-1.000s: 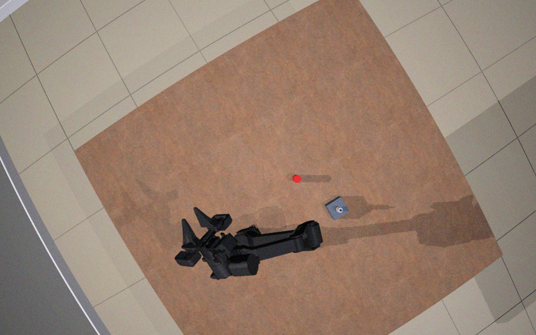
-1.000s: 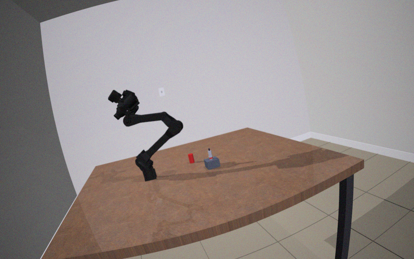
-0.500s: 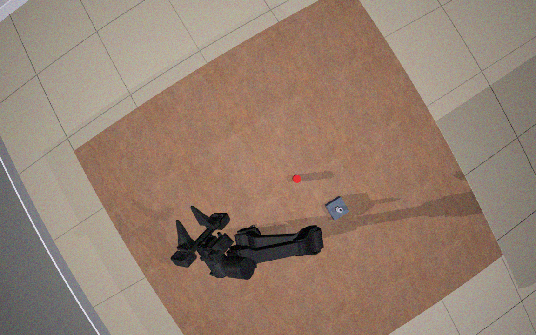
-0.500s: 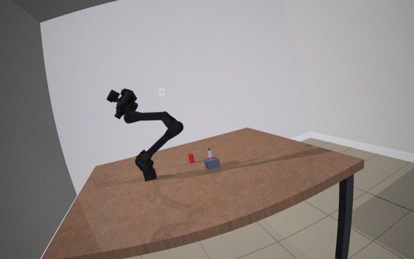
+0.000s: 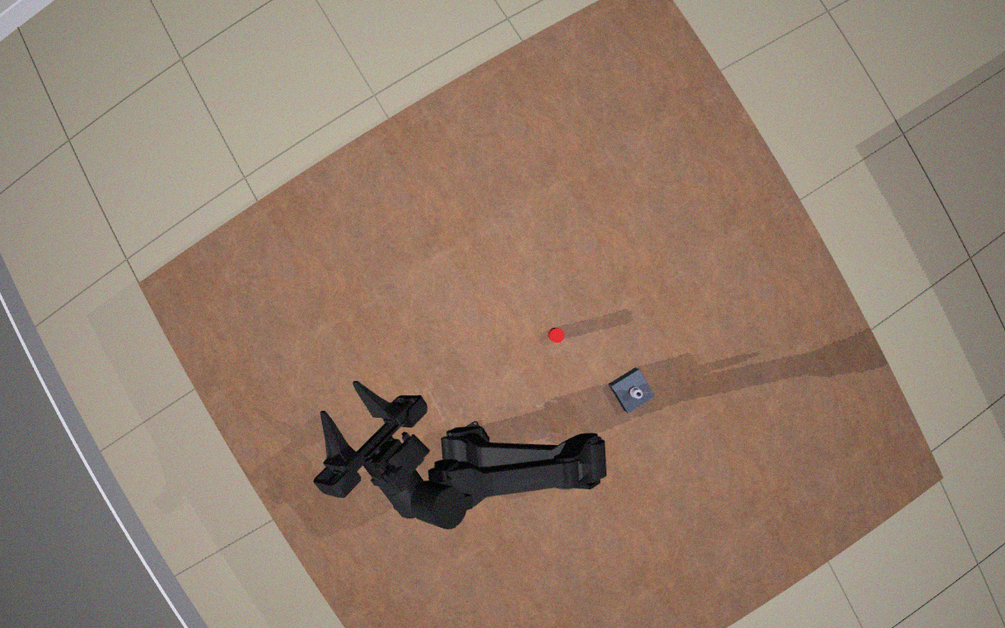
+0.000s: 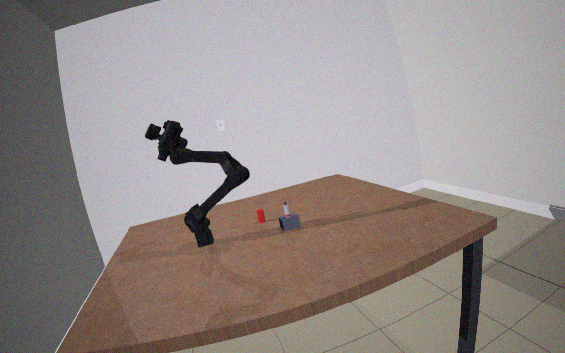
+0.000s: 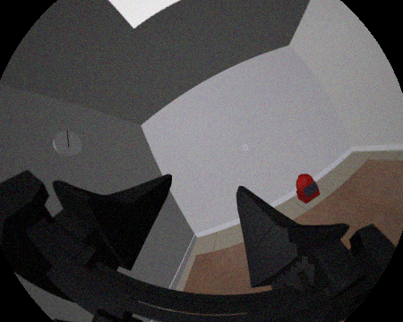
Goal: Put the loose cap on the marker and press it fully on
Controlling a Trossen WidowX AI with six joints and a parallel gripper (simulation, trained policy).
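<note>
Now: the red cap 310 mm ahead of my gripper tip, 110 mm to the right of it and 430 mm below it. Also, from my gripper tip: grey holder block 390 mm ahead, 280 mm to the right, 440 mm below.
</note>
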